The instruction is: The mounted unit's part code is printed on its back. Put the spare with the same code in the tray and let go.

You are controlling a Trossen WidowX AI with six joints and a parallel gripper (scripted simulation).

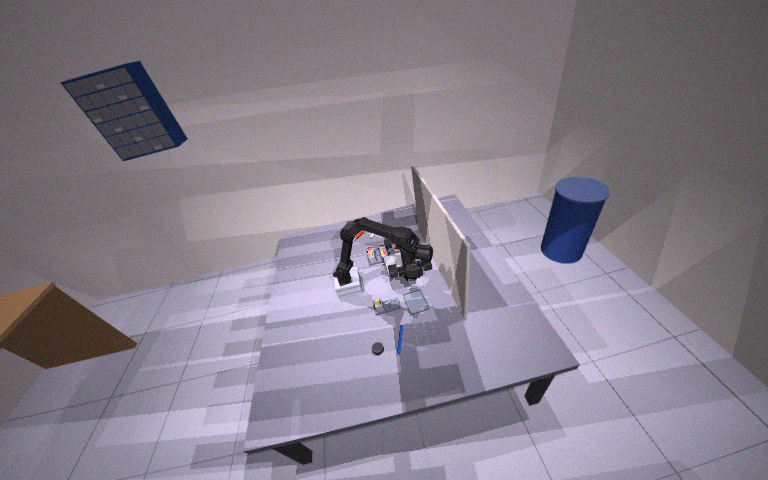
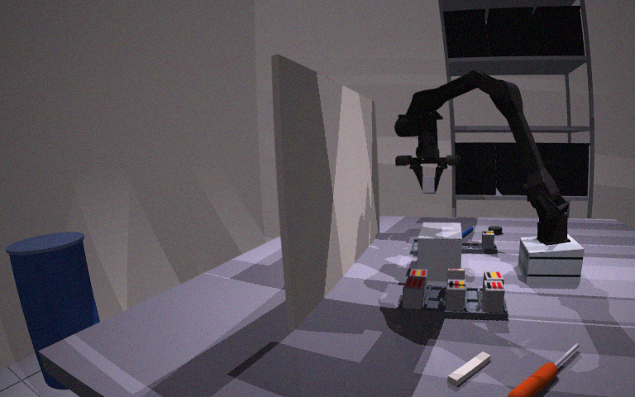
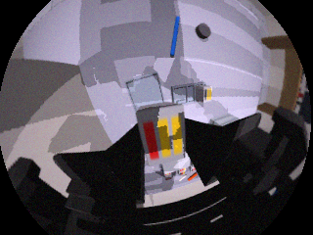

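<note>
Now: gripper tip 160 mm above the dark grey tray. From my gripper tip the other things lie so: grey mounted unit (200 mm to the left, 120 mm below, 10 mm behind); blue pen (160 mm below, 150 mm to the right, 150 mm behind); tall upright panel (220 mm ahead, 150 mm to the left, 60 mm above).
</note>
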